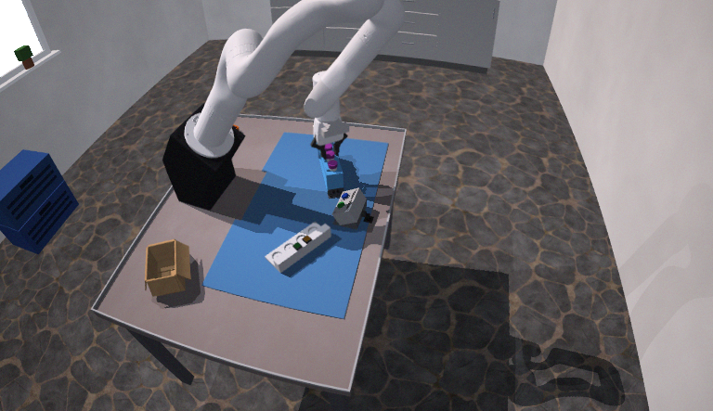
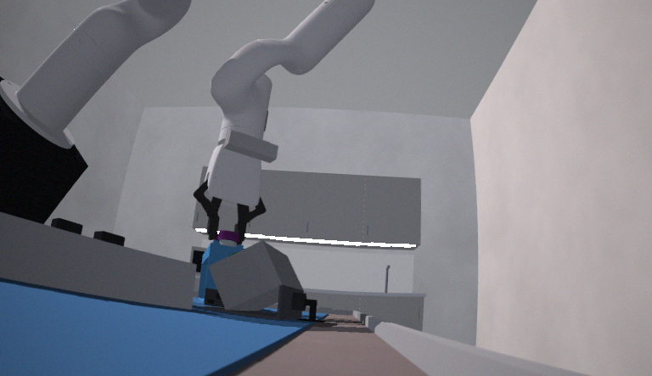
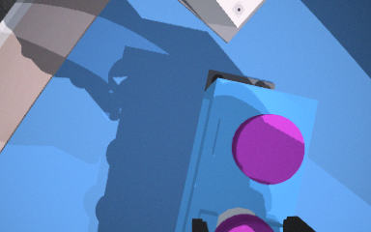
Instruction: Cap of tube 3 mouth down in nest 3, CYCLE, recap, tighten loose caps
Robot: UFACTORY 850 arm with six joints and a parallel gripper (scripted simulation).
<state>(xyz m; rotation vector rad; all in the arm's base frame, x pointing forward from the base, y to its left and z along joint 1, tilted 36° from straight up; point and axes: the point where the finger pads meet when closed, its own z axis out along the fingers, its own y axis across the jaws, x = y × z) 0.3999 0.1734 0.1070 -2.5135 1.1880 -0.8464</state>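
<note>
My hand is 10 mm above the magenta cap. From my hand the other things lie so: grey key housing 170 mm to the right, 110 mm ahead, 80 mm below; blue key 140 mm to the right, 90 mm ahead, 60 mm below; green key 190 mm to the right, 90 mm ahead, 60 mm below.
</note>
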